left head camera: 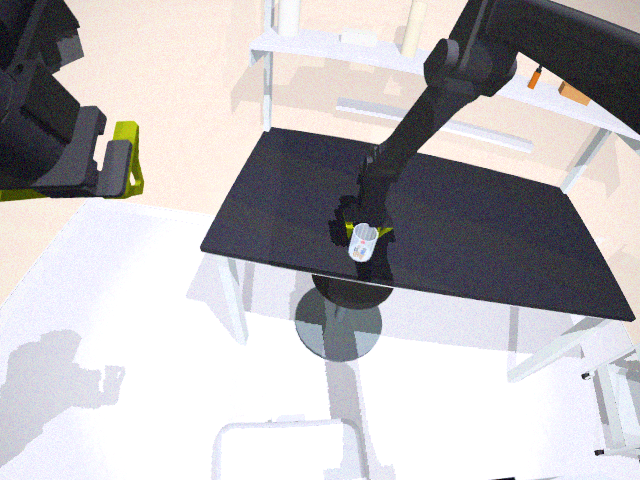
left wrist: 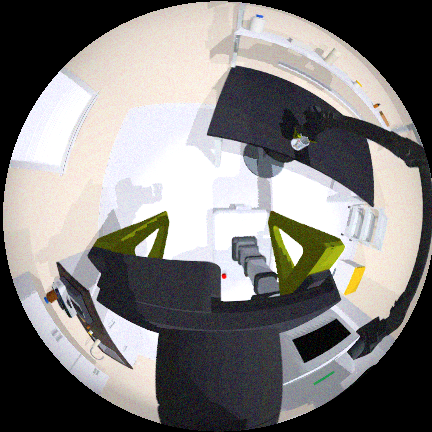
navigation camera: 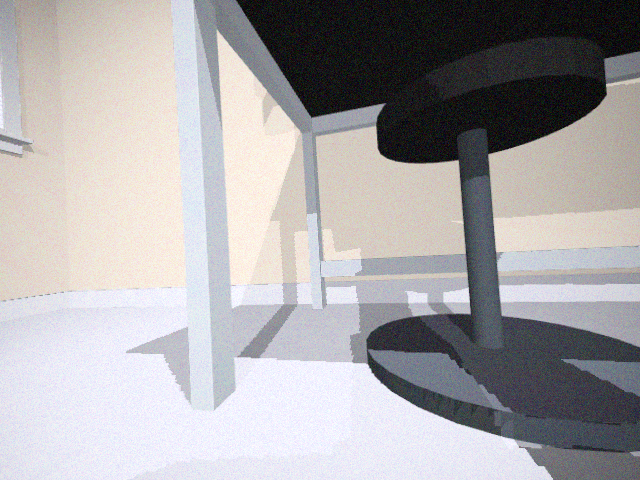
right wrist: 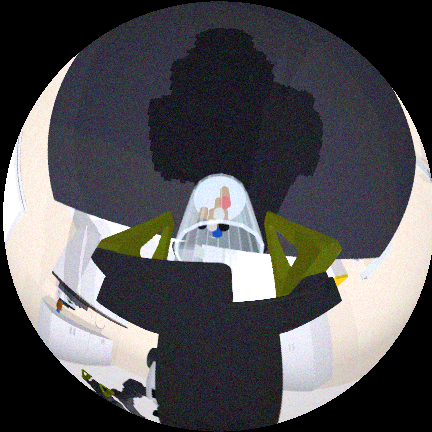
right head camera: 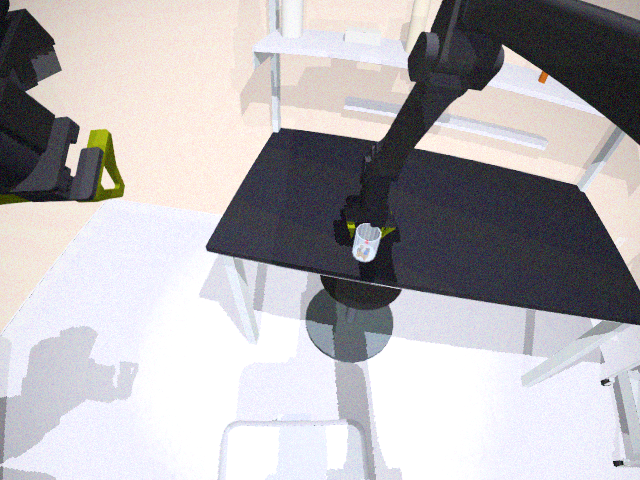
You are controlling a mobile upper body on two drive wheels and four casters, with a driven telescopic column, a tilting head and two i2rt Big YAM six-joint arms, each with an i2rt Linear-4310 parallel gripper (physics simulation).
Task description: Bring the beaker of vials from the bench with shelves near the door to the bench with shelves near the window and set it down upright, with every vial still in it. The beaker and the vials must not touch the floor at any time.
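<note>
The clear beaker (left head camera: 362, 243) (right head camera: 366, 243) (left wrist: 300, 144) (right wrist: 250, 231) stands upright on the dark bench top (left head camera: 491, 222) (right head camera: 491, 222) (left wrist: 250, 100) (right wrist: 100, 125), near its front edge. Several vials (right wrist: 220, 210) with red, blue, black and white caps lie inside it. My right gripper (left head camera: 367, 229) (right head camera: 370, 229) (right wrist: 218, 216) is open, its green fingers on either side of the beaker. A narrow gap shows at the finger on the left of the right wrist view; contact at the other is unclear. My left gripper (left wrist: 218, 216) is open and empty, off to the left of the bench.
A shelf (left head camera: 330, 45) (right head camera: 330, 46) with bottles and boxes runs behind the bench. A round stool (left head camera: 356, 295) (navigation camera: 480, 103) stands partly under it, beside a bench leg (navigation camera: 206, 258). A window (left wrist: 47, 122) is at the left in the left wrist view. A pale step frame (left head camera: 612, 408) stands at the right.
</note>
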